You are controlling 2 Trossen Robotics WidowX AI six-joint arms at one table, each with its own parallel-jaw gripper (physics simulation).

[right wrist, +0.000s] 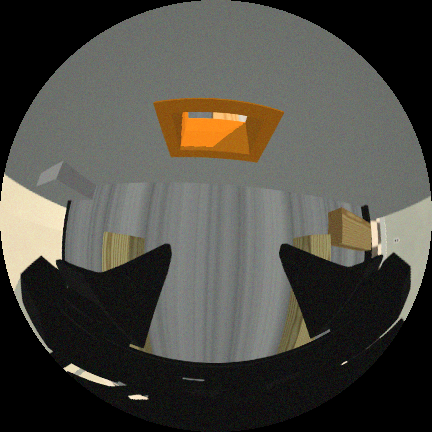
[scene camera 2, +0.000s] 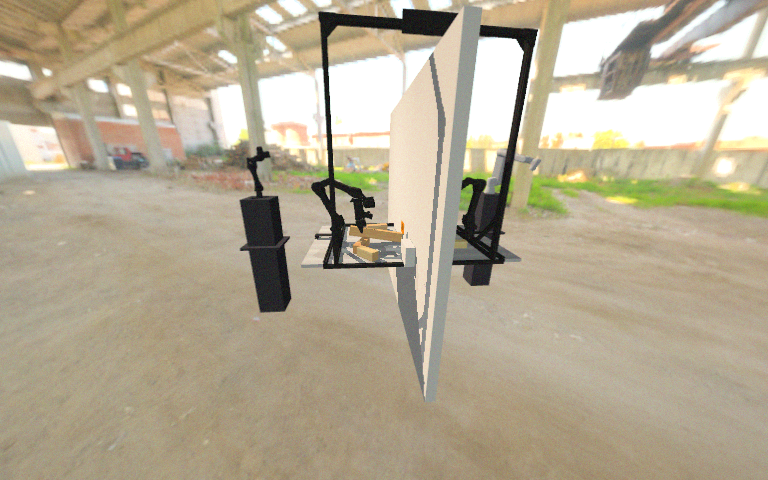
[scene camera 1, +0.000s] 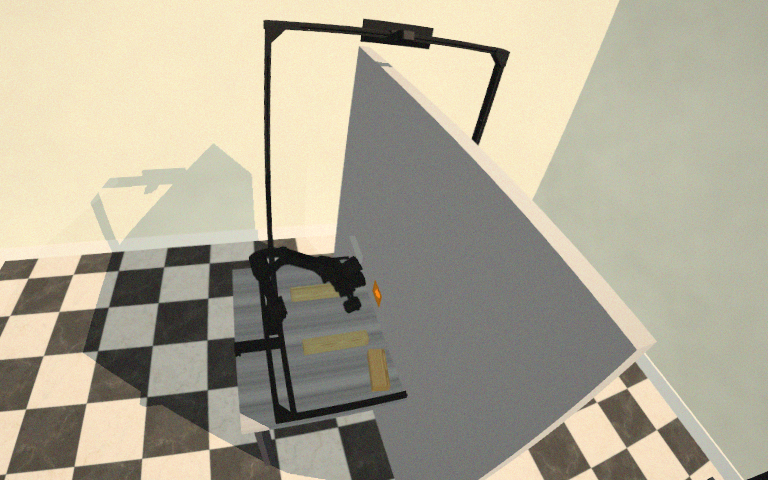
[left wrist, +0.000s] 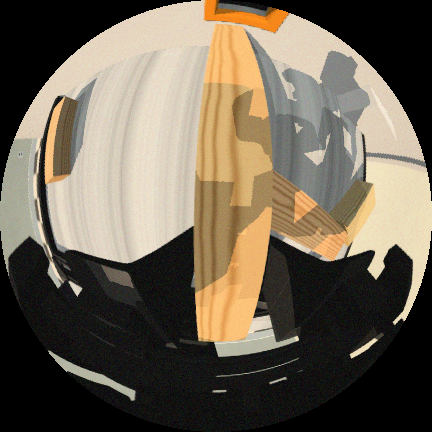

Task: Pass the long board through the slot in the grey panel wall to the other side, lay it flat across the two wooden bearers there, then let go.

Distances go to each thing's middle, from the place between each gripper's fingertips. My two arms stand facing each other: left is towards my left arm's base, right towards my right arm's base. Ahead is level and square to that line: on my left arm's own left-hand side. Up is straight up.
Labels:
Now: left hand 29 cm to the left of the orange-framed slot [right wrist: 185, 137] and 3 cm below it.
I see my right gripper 10 mm past the orange-framed slot, 120 mm to the right of it and 20 mm below it.

